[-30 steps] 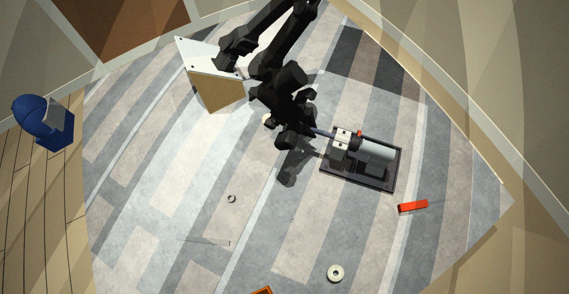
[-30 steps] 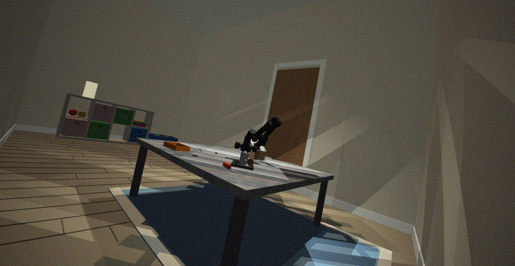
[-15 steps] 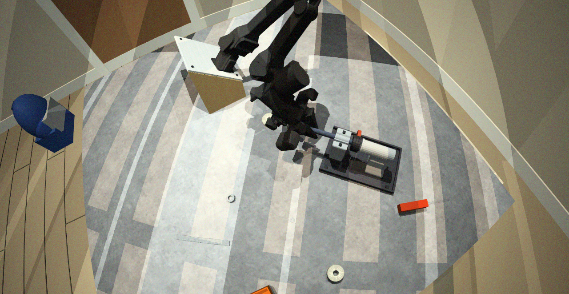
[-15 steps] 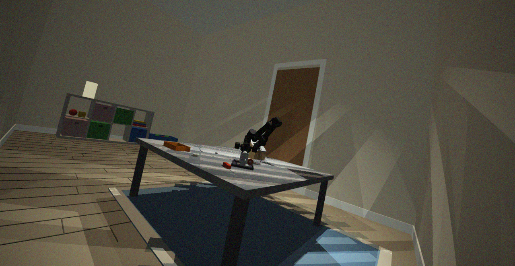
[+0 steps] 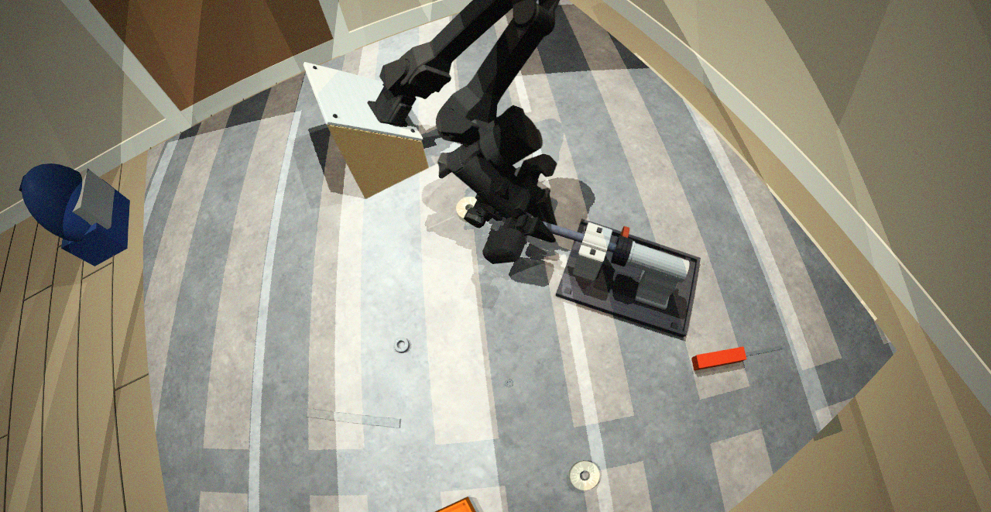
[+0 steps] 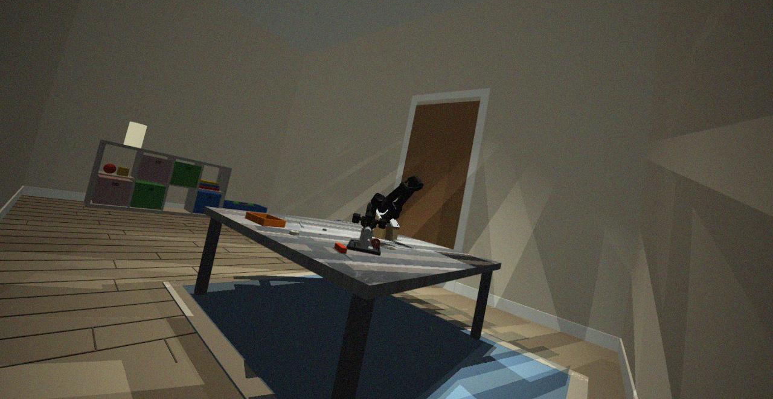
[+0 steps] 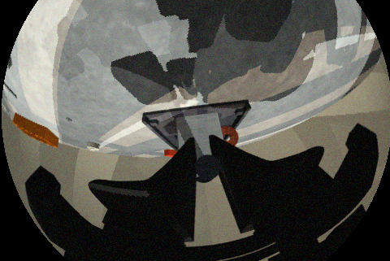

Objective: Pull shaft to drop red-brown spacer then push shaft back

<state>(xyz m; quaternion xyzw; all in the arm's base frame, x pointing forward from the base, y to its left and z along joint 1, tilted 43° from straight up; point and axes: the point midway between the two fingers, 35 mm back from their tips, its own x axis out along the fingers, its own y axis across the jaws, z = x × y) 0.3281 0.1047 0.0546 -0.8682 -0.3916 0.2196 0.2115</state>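
My gripper tip is 6 cm short of the red-brown spacer, 11 cm to the right of it and 3 cm above it. Round my gripper tip: blue-grey shaft: 3 cm ahead, 3 cm to the left, 2 cm above; then fixture: 12 cm ahead, 9 cm to the left, 1 cm below; then white washer: 15 cm behind, 8 cm to the right, 5 cm below.
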